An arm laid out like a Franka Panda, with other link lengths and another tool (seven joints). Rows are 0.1 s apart.
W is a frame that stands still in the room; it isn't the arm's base.
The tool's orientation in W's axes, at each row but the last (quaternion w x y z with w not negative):
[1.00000, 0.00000, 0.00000, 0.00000]
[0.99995, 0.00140, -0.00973, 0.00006]
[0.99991, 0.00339, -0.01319, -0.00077]
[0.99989, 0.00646, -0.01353, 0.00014]
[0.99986, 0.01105, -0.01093, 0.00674]
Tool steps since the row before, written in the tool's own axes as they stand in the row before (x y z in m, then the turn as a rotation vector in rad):
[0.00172, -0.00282, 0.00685, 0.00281, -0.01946, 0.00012]
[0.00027, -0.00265, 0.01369, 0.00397, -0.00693, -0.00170]
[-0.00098, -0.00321, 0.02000, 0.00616, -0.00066, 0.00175]
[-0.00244, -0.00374, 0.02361, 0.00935, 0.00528, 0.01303]
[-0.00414, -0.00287, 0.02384, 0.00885, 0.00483, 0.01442]
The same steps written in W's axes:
[0.00172, -0.00282, 0.00685, 0.00281, -0.01946, 0.00012]
[0.00000, -0.00269, 0.01369, 0.00400, -0.00692, -0.00164]
[-0.00151, -0.00334, 0.01994, 0.00611, -0.00068, 0.00191]
[-0.00308, -0.00405, 0.02349, 0.00899, 0.00511, 0.01335]
[-0.00462, -0.00345, 0.02367, 0.00847, 0.00462, 0.01471]

